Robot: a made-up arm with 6 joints.
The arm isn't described. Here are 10 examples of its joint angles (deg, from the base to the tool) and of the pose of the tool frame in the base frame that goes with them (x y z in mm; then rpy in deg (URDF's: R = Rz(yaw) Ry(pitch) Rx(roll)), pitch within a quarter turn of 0, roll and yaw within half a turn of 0).
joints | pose
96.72 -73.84 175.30 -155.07 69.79 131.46 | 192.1 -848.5 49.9 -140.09 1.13 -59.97
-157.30 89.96 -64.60 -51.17 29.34 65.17 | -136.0 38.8 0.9 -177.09 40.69 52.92
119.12 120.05 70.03 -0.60 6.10 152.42 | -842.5 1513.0 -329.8 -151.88 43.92 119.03
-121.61 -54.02 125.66 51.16 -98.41 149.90 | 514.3 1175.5 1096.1 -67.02 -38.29 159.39
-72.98 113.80 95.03 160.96 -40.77 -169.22 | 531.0 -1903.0 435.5 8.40 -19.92 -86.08
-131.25 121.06 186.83 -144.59 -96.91 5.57 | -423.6 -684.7 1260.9 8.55 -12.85 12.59
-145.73 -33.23 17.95 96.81 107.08 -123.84 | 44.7 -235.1 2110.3 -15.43 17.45 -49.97
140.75 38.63 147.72 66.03 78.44 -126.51 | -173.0 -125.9 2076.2 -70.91 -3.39 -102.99
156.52 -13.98 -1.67 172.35 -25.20 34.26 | -880.6 396.8 2015.1 155.14 -37.24 152.44
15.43 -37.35 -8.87 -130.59 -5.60 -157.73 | 529.1 163.8 2067.9 -74.21 -32.03 20.44
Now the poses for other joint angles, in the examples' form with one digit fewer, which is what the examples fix.
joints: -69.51 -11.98 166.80 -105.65 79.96 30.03
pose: -516 754 1328 -118.5 -15.6 -169.6
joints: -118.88 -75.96 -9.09 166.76 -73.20 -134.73
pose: 251 559 1939 128.1 -39.2 77.6
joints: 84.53 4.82 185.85 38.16 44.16 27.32
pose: -173 -767 1116 104.4 34.1 -126.8
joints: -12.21 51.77 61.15 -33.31 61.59 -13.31
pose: 1607 -462 1751 78.6 -53.4 -66.3
